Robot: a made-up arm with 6 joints.
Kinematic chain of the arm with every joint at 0, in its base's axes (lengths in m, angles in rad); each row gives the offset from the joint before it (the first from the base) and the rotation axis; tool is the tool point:
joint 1: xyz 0 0 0.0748 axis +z
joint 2: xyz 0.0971 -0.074 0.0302 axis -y
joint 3: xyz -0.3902 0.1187 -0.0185 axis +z
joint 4: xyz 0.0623 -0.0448 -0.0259 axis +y
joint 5: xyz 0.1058 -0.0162 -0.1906 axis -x
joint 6: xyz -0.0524 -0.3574 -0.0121 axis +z
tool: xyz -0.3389 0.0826 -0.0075
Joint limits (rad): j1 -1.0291..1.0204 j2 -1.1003..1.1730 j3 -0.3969..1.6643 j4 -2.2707..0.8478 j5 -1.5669..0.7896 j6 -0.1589..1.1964
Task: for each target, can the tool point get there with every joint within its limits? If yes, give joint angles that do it. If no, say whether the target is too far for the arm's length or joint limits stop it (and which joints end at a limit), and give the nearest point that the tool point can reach.
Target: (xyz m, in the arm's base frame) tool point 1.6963 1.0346 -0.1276
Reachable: no: too far | nearest point 0.8005 0.5256 -0.1826 | short by 1.032 m
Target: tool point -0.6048 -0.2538 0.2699
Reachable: yes | joints -0.0069 -0.8077 0.6187 0.3114 -1.2702 -0.0061
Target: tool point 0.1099 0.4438 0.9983
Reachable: no: joint limits stop it (at a limit: joint 1, joint 2, joint 3, joint 4, joint 5) | nearest point -0.0560 0.4915 0.8184 | short by 0.249 m
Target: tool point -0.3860 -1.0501 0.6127
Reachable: no: joint limits stop it (at a limit: joint 1, joint 4, joint 6) | nearest point -0.3522 -0.9087 0.5539 | short by 0.157 m
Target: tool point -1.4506 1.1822 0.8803
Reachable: no: too far | nearest point -0.7722 0.6293 0.5356 | short by 0.941 m
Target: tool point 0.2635 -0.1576 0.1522
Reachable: yes | joints 0.1002 0.6044 1.5040 0.0451 0.3832 0.7354
